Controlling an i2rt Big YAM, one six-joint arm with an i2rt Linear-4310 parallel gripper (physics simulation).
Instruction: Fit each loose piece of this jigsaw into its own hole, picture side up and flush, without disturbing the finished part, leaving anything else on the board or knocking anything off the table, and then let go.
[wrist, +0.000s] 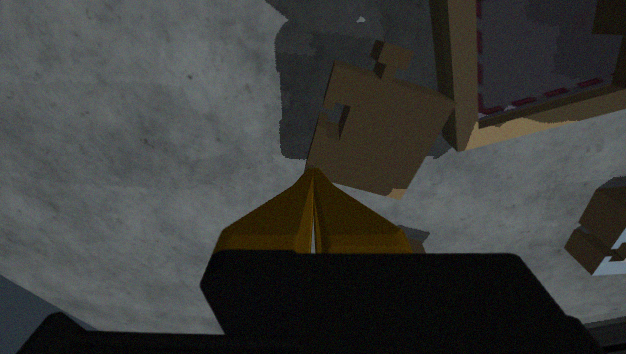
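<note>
A loose jigsaw piece shows its plain brown side, with a tab at its upper right and a notch in its left side. Its right corner appears close to or against the wooden frame; contact is unclear. My gripper is shut, with its tips together at the piece's lower left corner in the view and no piece seen between them. Another piece is at the right edge, with brown sides and part of a pale blue face showing. Inside the frame, a dim pale surface with red dashes shows.
A small part of another brown object shows behind the right finger, mostly hidden. A dark shadow lies around the brown piece on the grey table. The table's edge crosses the lower left corner. A dark strip lies at the lower right.
</note>
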